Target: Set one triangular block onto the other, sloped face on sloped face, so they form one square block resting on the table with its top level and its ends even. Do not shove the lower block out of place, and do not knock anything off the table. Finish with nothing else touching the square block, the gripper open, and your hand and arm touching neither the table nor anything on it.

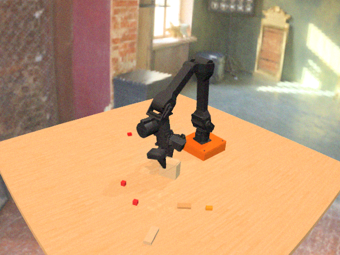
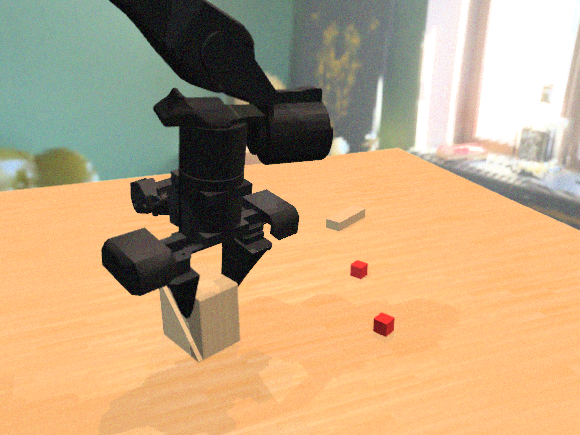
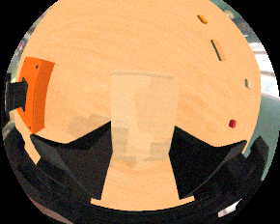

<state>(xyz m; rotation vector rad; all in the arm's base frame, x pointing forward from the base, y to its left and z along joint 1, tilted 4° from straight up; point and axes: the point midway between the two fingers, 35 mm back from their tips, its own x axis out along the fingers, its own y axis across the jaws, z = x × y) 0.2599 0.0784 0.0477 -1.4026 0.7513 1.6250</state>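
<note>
Now: the triangular block 20 mm behind my gripper tip, 20 mm to the left of it and 30 mm below it. The rest, counted from my gripper tip: small orange block 10 mm ahead, 260 mm to the left, 40 mm below; long tan block 250 mm ahead, 260 mm to the left, 40 mm below.
</note>
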